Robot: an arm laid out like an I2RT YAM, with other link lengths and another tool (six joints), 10 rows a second.
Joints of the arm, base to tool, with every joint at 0 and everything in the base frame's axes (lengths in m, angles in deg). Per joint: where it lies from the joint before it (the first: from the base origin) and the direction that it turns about. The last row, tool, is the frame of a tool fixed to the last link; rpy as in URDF.
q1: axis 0 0 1 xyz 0 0 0.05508
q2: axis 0 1 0 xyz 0.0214 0.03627 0.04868
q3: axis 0 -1 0 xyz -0.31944 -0.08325 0
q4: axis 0 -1 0 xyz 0.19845 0.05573 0.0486
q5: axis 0 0 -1 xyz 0.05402 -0.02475 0.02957
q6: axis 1 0 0 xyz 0.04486 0 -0.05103
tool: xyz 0.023 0.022 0.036 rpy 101.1 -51 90
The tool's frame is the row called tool.
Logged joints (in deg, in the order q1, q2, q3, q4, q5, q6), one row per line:
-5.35, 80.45, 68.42, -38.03, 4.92, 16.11
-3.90, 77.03, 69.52, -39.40, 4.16, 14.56
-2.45, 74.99, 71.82, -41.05, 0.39, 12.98
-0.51, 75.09, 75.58, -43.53, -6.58, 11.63
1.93, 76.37, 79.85, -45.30, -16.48, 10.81
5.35, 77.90, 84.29, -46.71, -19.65, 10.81
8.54, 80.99, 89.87, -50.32, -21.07, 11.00
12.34, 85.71, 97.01, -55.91, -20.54, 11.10
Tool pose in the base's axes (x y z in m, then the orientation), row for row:
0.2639, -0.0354, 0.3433, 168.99, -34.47, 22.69
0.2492, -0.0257, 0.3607, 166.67, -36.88, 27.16
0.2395, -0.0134, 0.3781, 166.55, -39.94, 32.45
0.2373, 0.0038, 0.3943, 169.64, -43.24, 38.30
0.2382, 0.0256, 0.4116, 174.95, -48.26, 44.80
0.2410, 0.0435, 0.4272, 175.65, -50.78, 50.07
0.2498, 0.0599, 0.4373, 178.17, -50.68, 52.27
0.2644, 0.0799, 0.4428, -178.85, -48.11, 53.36
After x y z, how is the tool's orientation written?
As angles about the fixed x, y, z axes (roll, pitch, yaw), in degrees.
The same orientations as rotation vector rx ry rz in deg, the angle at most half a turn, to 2 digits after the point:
165.45, 28.08, 54.20
162.98, 32.71, 58.39
162.21, 39.76, 63.71
-155.36, -47.77, -65.64
-142.40, -55.43, -65.84
-135.76, -60.45, -66.28
-132.16, -63.61, -63.38
-131.00, -66.57, -57.95

